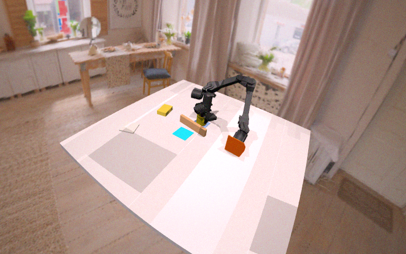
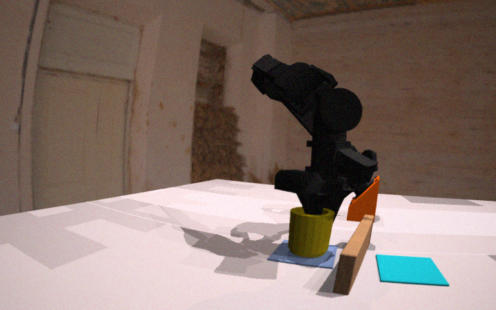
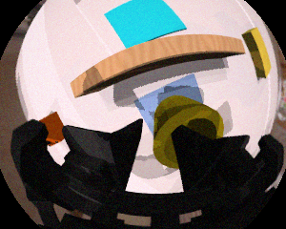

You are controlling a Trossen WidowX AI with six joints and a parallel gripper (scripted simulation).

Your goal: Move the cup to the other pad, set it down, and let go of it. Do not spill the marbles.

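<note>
Right now the pale blue pad is 4 cm below my gripper tip, 3 cm ahead of it and 2 cm to the right of it. From my gripper tip the other things lie so: wooden bar 7 cm to the left, 4 cm ahead, 2 cm below; then cyan pad 15 cm to the left, 4 cm below, 4 cm ahead; then yellow cup 2 cm ahead, 1 cm to the right.
</note>
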